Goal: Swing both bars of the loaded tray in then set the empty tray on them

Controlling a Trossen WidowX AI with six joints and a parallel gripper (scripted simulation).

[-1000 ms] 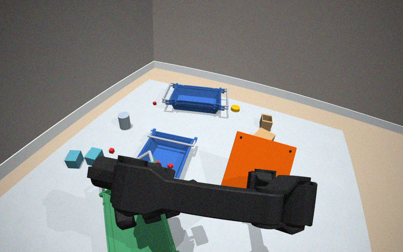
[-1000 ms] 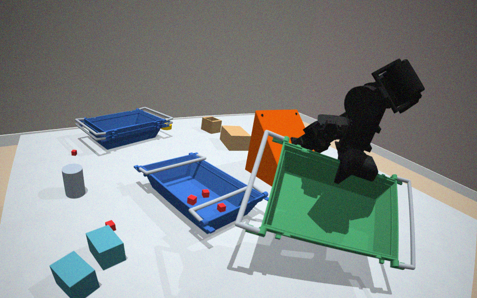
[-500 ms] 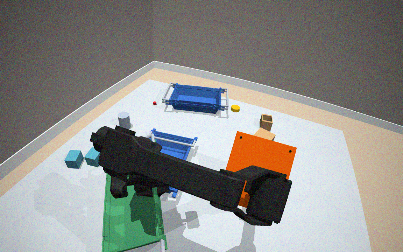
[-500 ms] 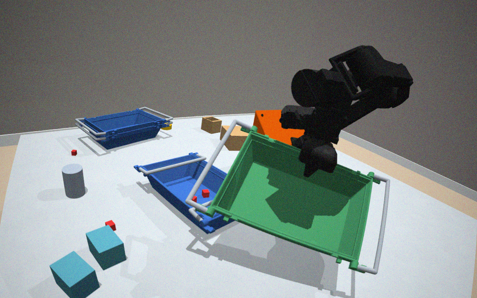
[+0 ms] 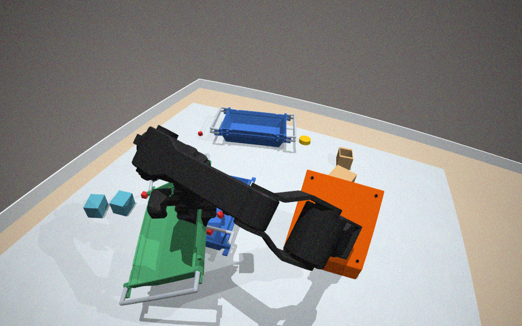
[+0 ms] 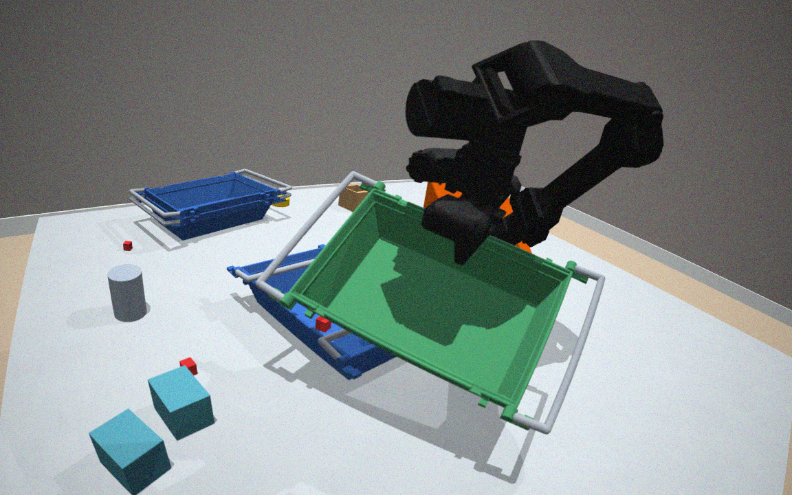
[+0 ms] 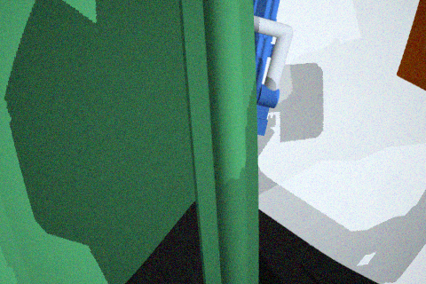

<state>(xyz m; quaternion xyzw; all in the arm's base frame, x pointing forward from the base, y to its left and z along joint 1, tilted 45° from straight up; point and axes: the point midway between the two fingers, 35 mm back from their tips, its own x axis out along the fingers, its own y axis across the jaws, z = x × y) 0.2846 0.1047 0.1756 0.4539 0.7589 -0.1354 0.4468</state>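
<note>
Now: gripper tip 70 mm short of the green tray and 40 mm to the right of it. Also, from my gripper tip: brown box (180 mm behind, 640 mm to the right, 150 mm below); then grey cylinder (400 mm ahead, 240 mm to the right, 130 mm below); then yellow disc (10 mm ahead, 700 mm to the right, 150 mm below).
</note>
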